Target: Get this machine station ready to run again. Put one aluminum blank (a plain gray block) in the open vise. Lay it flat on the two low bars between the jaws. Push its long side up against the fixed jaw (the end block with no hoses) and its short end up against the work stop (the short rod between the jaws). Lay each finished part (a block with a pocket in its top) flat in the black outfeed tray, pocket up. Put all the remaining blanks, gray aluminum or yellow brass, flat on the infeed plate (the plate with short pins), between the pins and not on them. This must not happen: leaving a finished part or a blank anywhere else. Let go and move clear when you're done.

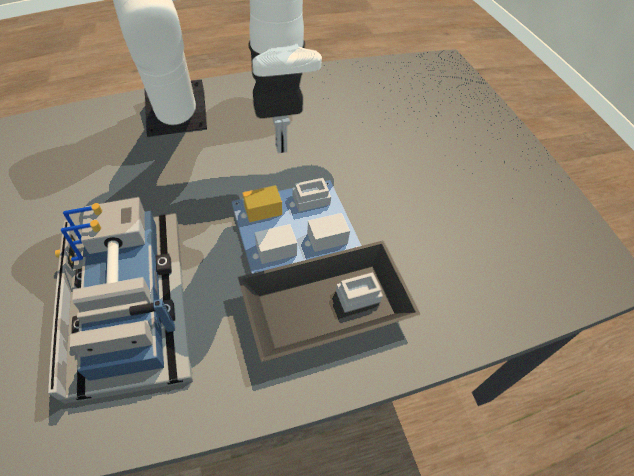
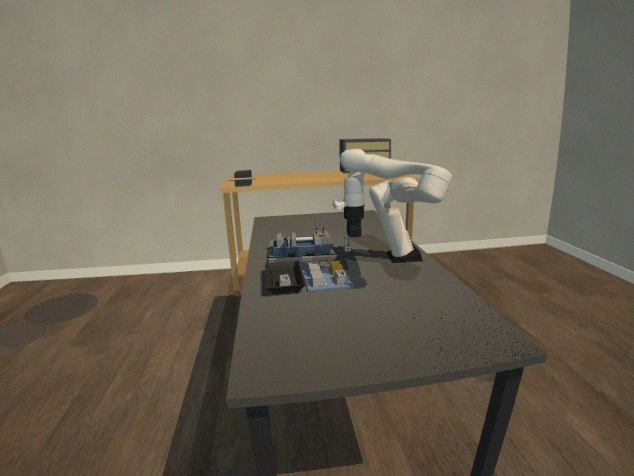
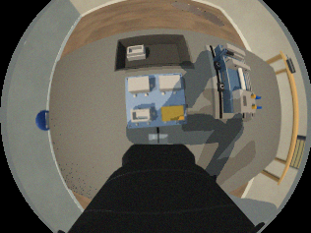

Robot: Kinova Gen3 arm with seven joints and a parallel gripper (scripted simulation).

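The yellow brass blank lies 10 cm below my hand, 4 cm to the right of it and 4 cm ahead of it. Also, from my hand: plain gray blank: 13 cm ahead, 10 cm below, 4 cm to the right; vise: 29 cm to the right, 17 cm ahead, 9 cm below.
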